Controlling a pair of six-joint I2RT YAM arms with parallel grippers.
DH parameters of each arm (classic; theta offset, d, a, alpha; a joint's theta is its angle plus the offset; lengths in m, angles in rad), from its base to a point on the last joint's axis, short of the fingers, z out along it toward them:
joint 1: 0 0.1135 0.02 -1.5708
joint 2: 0 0 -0.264 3.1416
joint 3: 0.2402 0 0.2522 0
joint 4: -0.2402 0 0.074 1.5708
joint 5: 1.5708 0 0 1.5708
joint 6: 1.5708 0.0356 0 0
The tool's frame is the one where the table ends.
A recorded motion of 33 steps. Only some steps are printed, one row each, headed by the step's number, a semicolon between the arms.
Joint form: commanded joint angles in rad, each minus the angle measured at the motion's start. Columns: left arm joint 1, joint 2, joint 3, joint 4, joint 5, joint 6; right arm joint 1, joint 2, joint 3, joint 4, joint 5, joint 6.
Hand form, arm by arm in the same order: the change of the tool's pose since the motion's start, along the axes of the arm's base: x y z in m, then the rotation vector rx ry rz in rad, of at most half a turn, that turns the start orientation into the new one. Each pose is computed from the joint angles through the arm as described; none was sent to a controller.
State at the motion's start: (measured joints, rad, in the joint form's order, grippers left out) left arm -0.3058 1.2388 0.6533 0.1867 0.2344 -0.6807; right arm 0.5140 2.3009 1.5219 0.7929 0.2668 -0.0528
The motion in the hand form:
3: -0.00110 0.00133 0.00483 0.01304 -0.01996 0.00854; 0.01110 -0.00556 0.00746 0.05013 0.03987 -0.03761
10: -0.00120 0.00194 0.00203 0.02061 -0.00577 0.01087; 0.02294 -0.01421 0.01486 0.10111 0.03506 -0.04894
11: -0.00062 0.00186 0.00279 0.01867 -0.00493 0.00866; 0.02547 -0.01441 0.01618 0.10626 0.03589 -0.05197
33: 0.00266 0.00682 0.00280 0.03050 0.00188 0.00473; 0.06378 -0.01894 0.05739 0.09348 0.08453 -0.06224
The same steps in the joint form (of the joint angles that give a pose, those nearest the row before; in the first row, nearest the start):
3: 0.0018 -0.0153 0.0058 -0.0093 -0.0133 0.0148; -0.0183 0.0049 0.0569 -0.0806 0.0193 0.0657
10: 0.0036 -0.0117 0.0032 -0.0195 -0.0151 0.0173; -0.0439 0.0179 0.1053 -0.0998 0.0059 0.1096
11: 0.0044 -0.0102 0.0074 -0.0222 -0.0114 0.0165; -0.0463 0.0236 0.1212 -0.1098 0.0066 0.1147
33: 0.0282 -0.0017 0.0186 -0.0396 0.0101 0.0367; -0.0857 0.0943 0.4433 -0.4135 -0.0256 0.1252

